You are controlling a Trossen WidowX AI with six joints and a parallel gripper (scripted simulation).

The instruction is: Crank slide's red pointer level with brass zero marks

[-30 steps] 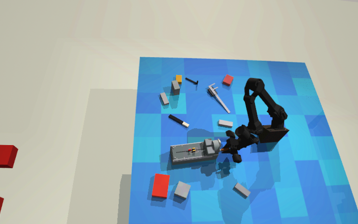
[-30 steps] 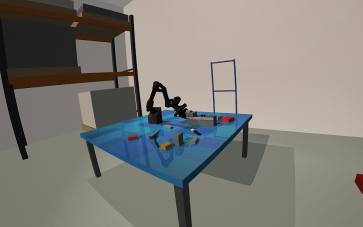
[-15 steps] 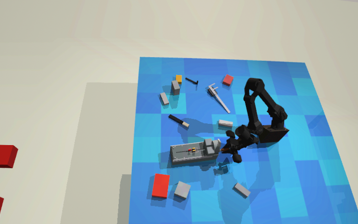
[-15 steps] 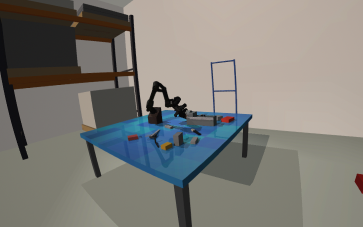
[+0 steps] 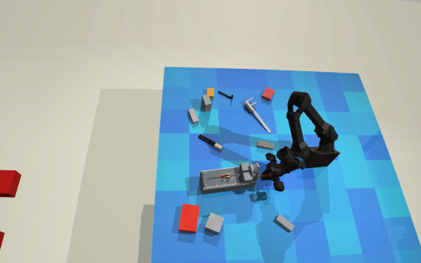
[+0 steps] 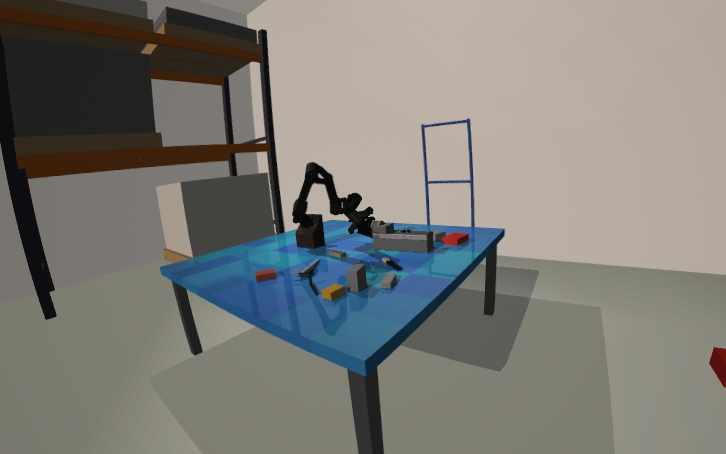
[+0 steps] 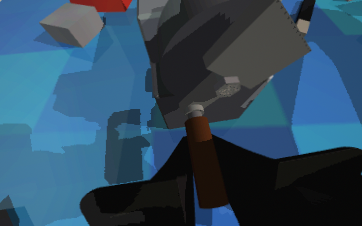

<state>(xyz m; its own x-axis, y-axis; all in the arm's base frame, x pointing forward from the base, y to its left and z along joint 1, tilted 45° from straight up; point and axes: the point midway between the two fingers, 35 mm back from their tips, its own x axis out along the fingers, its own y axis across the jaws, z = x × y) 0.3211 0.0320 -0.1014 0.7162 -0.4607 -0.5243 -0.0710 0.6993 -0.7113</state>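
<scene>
My gripper tip is 20 mm below the brown crank handle and 20 mm past it. Round my gripper tip: red block: 540 mm to the right, 150 mm behind, 30 mm below; then red pointer: 190 mm ahead, 40 mm above; then black key: 540 mm to the right, 90 mm ahead, 30 mm below.
</scene>
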